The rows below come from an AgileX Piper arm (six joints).
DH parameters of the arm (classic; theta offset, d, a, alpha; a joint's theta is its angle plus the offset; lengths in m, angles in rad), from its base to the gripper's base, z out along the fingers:
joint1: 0 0.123 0 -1.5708
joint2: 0.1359 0 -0.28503 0
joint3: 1.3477 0 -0.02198 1.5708
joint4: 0 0.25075 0 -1.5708
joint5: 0 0 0 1.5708
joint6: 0 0.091 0 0
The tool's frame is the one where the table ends.
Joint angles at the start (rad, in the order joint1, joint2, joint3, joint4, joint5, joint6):
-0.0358, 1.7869, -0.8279, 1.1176, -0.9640, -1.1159
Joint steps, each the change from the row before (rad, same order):
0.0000, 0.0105, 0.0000, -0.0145, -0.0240, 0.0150
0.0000, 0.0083, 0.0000, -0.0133, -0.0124, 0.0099
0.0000, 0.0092, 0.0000, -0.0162, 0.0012, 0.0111
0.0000, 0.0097, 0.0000, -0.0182, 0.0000, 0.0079
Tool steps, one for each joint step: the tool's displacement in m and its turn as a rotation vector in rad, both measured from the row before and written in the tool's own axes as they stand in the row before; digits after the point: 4 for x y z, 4 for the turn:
0.0007, 0.0006, 0.0012, 0.0143, -0.0147, -0.0009
0.0007, 0.0011, 0.0009, 0.0044, -0.0103, -0.0035
0.0014, 0.0025, 0.0009, -0.0092, -0.0056, -0.0045
0.0013, 0.0026, 0.0010, -0.0092, -0.0072, -0.0091

